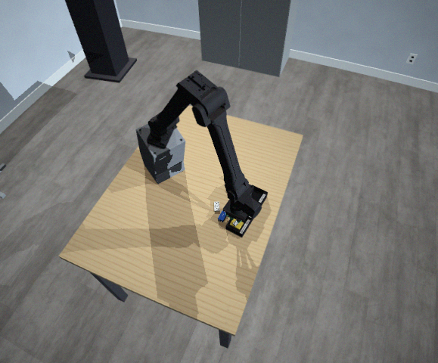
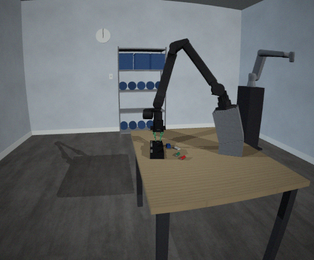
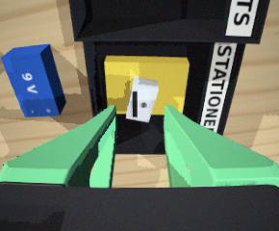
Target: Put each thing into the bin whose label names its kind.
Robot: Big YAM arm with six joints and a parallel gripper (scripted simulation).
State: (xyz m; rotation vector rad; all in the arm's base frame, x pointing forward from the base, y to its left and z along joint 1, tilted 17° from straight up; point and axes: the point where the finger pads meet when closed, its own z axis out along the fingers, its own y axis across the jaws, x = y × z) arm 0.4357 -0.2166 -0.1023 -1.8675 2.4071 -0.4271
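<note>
Now: hand 2 cm above the grey-white piece. From my hand the other things lie so: yellow block (4 cm below); then blue block (7 cm behind, 1 cm to the left, 4 cm below); then white domino (11 cm behind, 7 cm to the left, 5 cm below).
</note>
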